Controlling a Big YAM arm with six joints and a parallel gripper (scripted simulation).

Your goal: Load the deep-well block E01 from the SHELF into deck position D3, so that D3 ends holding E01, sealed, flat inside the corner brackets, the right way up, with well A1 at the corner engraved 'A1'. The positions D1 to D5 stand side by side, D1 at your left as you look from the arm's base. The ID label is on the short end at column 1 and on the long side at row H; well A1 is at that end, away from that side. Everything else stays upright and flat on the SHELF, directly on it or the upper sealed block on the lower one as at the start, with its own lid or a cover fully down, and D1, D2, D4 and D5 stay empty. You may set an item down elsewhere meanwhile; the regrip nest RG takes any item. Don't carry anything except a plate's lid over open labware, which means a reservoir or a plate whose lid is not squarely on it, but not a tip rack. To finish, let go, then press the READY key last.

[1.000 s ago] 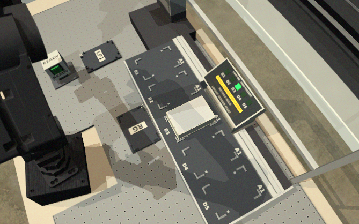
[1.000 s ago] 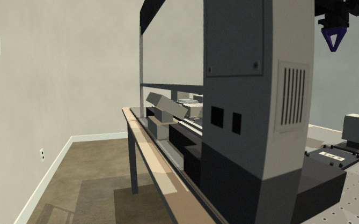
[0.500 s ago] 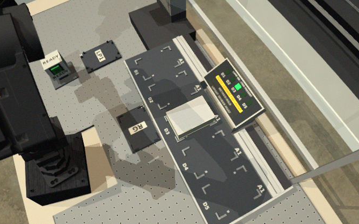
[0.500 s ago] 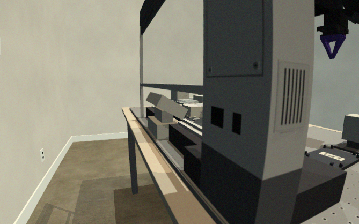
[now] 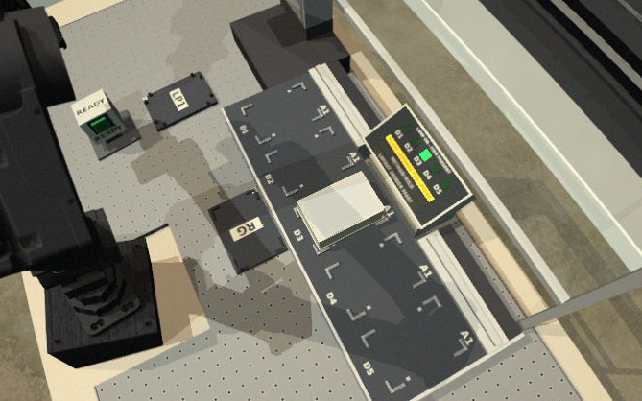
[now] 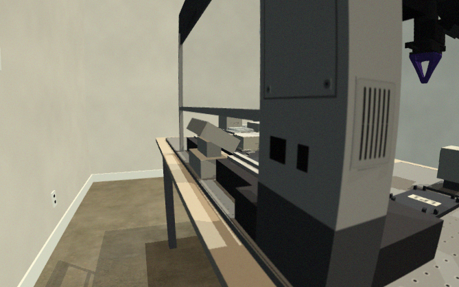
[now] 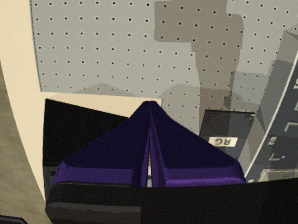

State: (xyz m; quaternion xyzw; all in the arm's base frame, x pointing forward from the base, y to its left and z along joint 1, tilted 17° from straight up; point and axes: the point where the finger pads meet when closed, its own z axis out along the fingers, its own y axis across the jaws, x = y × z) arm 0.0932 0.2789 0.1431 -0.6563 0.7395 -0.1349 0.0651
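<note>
The ready key is 1 cm ahead of my hand, 6 cm to the left of it and 19 cm below it. The rest, counted from my hand: regrip nest RG: 11 cm ahead, 27 cm to the right, 26 cm below; then deep-well block: 25 cm ahead, 38 cm to the right, 19 cm below; then LP1 pad: 17 cm ahead, 7 cm to the left, 26 cm below.
</note>
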